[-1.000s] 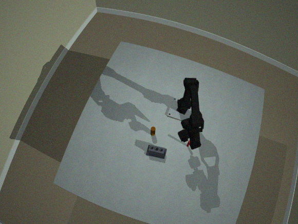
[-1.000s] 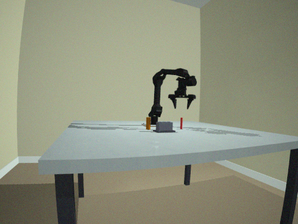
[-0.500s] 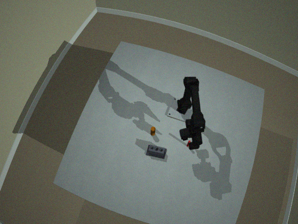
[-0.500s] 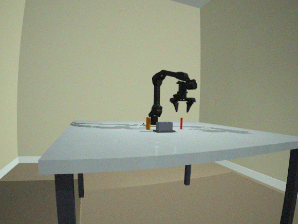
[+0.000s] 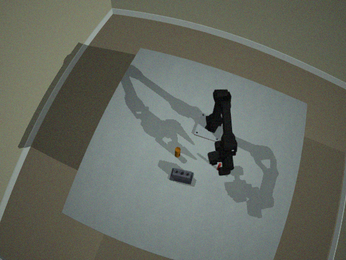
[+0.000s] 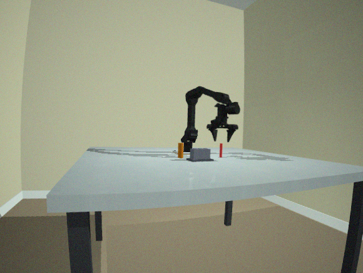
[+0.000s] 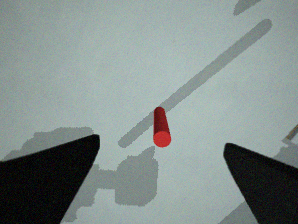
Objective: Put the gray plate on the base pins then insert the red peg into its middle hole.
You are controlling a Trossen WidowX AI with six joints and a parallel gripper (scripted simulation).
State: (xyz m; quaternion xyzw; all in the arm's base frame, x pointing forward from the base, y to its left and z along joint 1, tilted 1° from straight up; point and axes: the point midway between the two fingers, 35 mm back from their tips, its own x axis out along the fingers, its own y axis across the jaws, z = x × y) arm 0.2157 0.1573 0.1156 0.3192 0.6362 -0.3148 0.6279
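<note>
Right now the red peg is 50 mm below my gripper tip. Also, from my gripper tip: orange cylinder 240 mm to the right, 50 mm below, 40 mm ahead; dark flat base 150 mm to the right, 140 mm ahead, 80 mm below; gray plate 150 mm to the right, 140 mm ahead, 40 mm below.
</note>
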